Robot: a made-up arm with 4 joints.
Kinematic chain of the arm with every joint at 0, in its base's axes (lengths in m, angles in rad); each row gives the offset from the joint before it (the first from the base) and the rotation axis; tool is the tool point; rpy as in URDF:
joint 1: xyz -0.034 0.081 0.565 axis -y
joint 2: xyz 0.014 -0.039 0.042 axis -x
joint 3: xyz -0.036 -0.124 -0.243 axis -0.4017 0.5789 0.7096
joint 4: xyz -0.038 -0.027 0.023 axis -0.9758 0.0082 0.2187
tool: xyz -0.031 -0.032 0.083 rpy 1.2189 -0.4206 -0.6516
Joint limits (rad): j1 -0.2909..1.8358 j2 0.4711..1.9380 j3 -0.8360..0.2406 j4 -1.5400..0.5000
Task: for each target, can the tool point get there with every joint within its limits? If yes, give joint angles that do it. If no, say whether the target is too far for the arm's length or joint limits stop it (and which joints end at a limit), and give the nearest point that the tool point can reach.
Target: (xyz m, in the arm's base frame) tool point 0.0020 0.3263 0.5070
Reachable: no: joint limits stop it (at a limit: joint 1, joint 2, joint 3, joint 4) | nearest point -0.2260 -0.0199 0.4407 | short by 0.420 m
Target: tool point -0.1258 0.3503 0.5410
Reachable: no: joint limits stop it (at a limit: joint 2, joint 3) | nearest point -0.2675 -0.0132 0.5040 | short by 0.392 m
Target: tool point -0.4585 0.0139 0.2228
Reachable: no: too far | nearest point -0.3287 -0.0716 0.3741 | short by 0.217 m
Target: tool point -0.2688 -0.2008 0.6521
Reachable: yes | joints 0.5763 1.4527 -0.5952 -0.5912
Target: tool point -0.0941 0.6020 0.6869
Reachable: no: too far | nearest point -0.1467 -0.0093 0.7935 | short by 0.623 m
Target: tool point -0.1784 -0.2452 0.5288
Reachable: yes | joints 0.4649 0.8083 -0.5281 -0.5729
